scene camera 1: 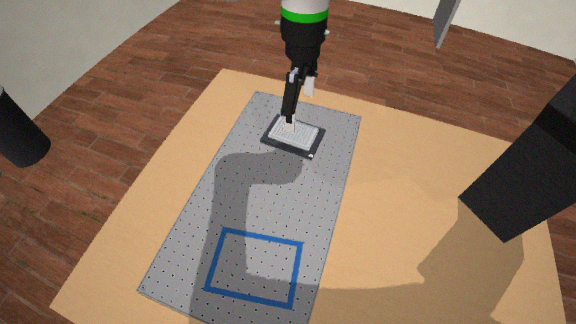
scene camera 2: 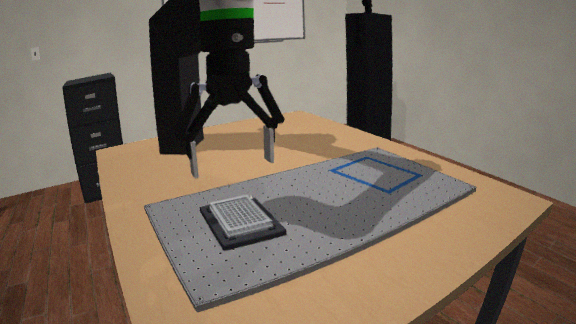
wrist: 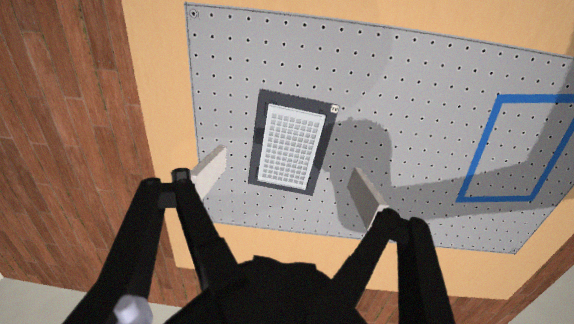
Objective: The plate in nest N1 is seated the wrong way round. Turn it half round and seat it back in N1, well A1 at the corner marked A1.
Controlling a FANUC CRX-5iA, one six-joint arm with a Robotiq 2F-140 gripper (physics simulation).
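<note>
The white well plate (scene camera 1: 298, 135) (scene camera 2: 241, 215) (wrist: 291, 147) lies flat within the dark nest N1 (scene camera 1: 268, 142) (scene camera 2: 218, 235) (wrist: 255, 150). The nest's rim shows around it. A small white label (scene camera 1: 311, 155) (wrist: 334, 108), marked A1, is on one corner of the nest. The plate's own well A1 cannot be made out. My gripper (scene camera 2: 233, 169) (wrist: 289, 167) is wide open and empty, above the plate and apart from it. In scene camera 1 one finger covers part of the plate.
The nest stands on a grey perforated board (scene camera 1: 280, 210) (scene camera 2: 310, 200) (wrist: 425, 125) on a wooden table (scene camera 1: 400, 225) (scene camera 2: 130, 175). A blue outlined rectangle (scene camera 1: 298, 270) (scene camera 2: 350, 181) (wrist: 478, 150) lies on the board's other part. Dark columns (scene camera 1: 525, 165) (scene camera 2: 369, 75) and a dark cabinet (scene camera 2: 95, 135) stand around.
</note>
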